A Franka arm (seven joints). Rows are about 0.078 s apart.
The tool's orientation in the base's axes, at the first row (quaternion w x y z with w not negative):
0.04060, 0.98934, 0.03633, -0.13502
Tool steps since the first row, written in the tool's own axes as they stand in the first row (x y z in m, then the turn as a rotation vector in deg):
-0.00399, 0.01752, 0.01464, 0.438, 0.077, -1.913
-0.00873, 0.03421, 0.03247, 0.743, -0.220, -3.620
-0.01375, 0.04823, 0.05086, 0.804, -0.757, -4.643
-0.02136, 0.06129, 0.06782, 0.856, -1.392, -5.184
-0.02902, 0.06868, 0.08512, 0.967, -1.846, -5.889
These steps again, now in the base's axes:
-0.00625, -0.01898, -0.01174, 0.933, 0.123, 1.724
-0.01413, -0.03747, -0.02641, 1.652, 0.590, 3.260
-0.02265, -0.05337, -0.04172, 1.937, 1.220, 4.188
-0.03337, -0.06834, -0.05503, 2.077, 1.903, 4.649
-0.04469, -0.07771, -0.06905, 2.332, 2.425, 5.263

